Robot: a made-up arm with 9 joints. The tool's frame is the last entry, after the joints. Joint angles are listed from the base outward. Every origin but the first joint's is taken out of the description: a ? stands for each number. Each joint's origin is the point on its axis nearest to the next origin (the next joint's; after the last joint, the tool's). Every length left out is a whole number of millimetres.
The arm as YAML. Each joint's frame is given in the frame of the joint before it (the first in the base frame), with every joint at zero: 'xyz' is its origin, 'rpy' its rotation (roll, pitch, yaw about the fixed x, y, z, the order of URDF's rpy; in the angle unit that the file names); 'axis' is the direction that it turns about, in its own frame. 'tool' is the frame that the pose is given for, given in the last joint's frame.
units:
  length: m
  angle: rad
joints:
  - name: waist
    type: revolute
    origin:
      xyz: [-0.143, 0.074, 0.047]
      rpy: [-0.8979, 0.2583, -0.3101]
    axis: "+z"
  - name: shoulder
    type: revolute
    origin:
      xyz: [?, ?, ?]
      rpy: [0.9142, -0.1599, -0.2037]
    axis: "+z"
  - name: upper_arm
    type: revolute
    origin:
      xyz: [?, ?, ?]
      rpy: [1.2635, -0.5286, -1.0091]
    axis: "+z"
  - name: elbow
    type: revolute
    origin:
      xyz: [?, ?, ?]
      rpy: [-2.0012, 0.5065, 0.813]
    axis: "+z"
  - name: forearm
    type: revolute
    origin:
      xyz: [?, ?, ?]
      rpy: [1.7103, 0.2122, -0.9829]
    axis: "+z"
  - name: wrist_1
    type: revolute
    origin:
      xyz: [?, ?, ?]
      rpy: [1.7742, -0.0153, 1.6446]
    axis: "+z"
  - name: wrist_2
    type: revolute
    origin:
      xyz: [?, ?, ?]
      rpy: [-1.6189, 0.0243, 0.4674]
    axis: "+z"
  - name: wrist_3
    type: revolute
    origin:
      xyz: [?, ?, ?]
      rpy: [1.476, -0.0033, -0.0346]
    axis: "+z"
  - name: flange
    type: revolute
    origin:
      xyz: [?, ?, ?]
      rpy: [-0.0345, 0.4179, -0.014]
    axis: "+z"
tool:
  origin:
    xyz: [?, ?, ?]
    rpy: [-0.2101, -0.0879, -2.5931]
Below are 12 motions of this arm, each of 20 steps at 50 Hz.
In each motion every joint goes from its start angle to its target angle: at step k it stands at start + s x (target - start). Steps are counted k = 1, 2, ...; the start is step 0. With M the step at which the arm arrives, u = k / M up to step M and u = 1 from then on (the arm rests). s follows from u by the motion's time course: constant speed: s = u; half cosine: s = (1 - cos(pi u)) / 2; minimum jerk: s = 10 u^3 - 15 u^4 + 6 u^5.
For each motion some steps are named. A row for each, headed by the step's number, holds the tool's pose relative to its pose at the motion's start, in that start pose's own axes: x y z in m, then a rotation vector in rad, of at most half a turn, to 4 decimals.
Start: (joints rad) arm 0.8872 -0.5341 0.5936 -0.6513 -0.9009 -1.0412 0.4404 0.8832 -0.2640
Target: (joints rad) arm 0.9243 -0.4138 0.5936 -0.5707 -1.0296 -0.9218 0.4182 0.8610 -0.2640
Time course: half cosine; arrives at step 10
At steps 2, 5, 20:
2: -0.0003 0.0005 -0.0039 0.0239 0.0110 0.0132
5: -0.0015 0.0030 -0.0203 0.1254 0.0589 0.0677
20: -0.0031 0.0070 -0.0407 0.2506 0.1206 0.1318

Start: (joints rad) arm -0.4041 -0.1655 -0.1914 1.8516 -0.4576 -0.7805 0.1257 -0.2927 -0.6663
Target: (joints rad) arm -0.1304 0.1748 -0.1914 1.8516 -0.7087 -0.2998 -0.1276 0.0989 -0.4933
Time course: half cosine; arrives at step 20
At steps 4, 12, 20:
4: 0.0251 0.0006 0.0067 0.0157 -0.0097 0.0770
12: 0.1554 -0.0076 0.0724 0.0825 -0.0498 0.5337
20: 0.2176 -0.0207 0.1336 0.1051 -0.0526 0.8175

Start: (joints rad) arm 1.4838 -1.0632 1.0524 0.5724 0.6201 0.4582 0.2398 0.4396 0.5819
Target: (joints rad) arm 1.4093 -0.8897 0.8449 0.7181 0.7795 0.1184 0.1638 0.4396 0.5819
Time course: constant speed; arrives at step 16
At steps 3, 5, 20:
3: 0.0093 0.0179 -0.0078 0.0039 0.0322 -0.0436
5: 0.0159 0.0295 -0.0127 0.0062 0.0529 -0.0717
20: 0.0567 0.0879 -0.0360 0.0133 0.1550 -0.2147

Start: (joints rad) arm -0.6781 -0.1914 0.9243 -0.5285 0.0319 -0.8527 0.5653 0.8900 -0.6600
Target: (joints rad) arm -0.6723 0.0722 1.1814 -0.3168 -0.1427 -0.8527 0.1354 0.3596 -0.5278
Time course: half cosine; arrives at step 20
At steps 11, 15, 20:
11: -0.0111 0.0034 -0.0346 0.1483 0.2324 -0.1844
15: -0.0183 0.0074 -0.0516 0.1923 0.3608 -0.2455
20: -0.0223 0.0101 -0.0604 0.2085 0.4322 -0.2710

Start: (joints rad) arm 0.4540 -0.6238 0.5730 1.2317 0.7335 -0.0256 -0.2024 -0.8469 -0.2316
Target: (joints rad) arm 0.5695 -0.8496 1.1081 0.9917 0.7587 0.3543 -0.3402 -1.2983 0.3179
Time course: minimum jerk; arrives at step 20
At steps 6, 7, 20:
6: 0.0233 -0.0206 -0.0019 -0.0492 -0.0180 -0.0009
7: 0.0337 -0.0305 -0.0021 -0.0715 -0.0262 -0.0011
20: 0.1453 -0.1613 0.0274 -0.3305 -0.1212 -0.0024

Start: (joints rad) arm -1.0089 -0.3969 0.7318 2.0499 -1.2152 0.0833 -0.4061 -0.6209 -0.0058
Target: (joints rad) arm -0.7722 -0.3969 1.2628 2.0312 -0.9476 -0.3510 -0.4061 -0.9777 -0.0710
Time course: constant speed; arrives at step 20
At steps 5, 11, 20:
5: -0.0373 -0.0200 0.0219 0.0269 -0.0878 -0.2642
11: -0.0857 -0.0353 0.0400 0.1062 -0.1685 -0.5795
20: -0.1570 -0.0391 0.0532 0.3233 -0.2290 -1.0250

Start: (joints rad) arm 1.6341 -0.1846 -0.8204 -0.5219 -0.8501 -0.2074 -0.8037 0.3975 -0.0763
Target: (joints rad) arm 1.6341 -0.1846 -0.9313 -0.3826 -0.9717 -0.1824 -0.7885 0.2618 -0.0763
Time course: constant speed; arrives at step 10
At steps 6, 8, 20:
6: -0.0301 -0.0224 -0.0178 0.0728 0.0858 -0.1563
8: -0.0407 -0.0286 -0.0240 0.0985 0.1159 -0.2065
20: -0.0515 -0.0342 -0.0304 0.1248 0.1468 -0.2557

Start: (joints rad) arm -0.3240 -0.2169 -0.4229 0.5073 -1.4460 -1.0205 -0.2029 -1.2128 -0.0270
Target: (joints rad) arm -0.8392 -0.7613 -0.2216 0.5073 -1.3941 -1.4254 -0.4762 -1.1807 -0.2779
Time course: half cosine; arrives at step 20
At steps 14, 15, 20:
14: -0.0323 0.1005 -0.0829 0.0028 0.5201 0.3333
15: -0.0379 0.1066 -0.0874 -0.0142 0.5583 0.3631
20: -0.0528 0.1201 -0.0974 -0.0668 0.6488 0.4381

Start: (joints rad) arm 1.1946 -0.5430 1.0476 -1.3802 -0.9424 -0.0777 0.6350 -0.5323 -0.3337
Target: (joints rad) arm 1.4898 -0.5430 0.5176 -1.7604 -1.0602 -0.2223 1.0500 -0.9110 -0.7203
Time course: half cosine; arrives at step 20
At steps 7, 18, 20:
7: -0.0108 -0.0249 -0.0075 0.0133 0.0140 -0.3869
18: -0.0533 -0.0908 -0.0198 0.0003 0.0568 -1.3806
20: -0.0551 -0.0930 -0.0199 -0.0010 0.0573 -1.4148

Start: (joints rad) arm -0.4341 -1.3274 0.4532 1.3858 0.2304 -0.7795 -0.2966 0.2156 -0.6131
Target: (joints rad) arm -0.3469 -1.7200 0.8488 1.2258 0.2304 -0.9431 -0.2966 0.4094 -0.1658
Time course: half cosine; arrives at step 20
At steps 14, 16, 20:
14: -0.0123 -0.1094 0.0133 -0.0237 -0.1105 -0.0283
16: -0.0133 -0.1266 0.0173 -0.0366 -0.1338 -0.0291
20: -0.0142 -0.1418 0.0212 -0.0499 -0.1550 -0.0289

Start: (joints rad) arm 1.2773 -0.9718 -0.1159 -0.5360 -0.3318 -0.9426 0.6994 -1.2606 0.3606
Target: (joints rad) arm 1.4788 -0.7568 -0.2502 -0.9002 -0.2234 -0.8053 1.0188 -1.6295 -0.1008
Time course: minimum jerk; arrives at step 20
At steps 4, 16, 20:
4: -0.0026 0.0042 0.0014 0.0177 0.0064 -0.0393
16: -0.0530 0.0626 0.0260 0.2417 0.2756 -0.6373
20: -0.0570 0.0660 0.0278 0.2509 0.3029 -0.6759

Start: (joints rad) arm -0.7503 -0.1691 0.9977 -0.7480 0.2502 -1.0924 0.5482 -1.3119 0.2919
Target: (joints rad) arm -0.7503 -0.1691 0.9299 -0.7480 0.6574 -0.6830 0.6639 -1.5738 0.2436
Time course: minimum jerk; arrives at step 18
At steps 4, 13, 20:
4: -0.0006 0.0018 -0.0060 0.0290 -0.0071 -0.0278
13: 0.0038 0.0287 -0.0639 0.3408 -0.0827 -0.2909
20: 0.0067 0.0344 -0.0725 0.3963 -0.0961 -0.3303

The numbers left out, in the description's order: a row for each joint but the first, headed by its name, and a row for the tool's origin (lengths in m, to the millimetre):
shoulder: 0.183 -0.203 0.0
upper_arm: -0.327 -0.125 0.0
elbow: 0.123 -0.131 0.0
forearm: 0.009 0.248 0.0
wrist_1: -0.039 -0.006 0.0
wrist_2: 0.026 0.08 0.0
wrist_3: 0.01 0.005 0.0
flange: -0.098 0.012 0.0
tool: 0.018 0.003 0.0

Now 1 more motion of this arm.
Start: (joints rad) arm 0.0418 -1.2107 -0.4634 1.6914 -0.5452 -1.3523 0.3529 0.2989 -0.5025
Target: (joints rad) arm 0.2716 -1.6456 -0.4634 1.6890 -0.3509 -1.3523 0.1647 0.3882 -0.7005
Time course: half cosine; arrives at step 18
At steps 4, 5, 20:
4: -0.0223 0.0068 -0.0045 0.0074 0.0467 -0.0190
5: -0.0341 0.0105 -0.0065 0.0112 0.0714 -0.0294
20: -0.1855 0.0643 -0.0058 0.0597 0.4092 -0.1931

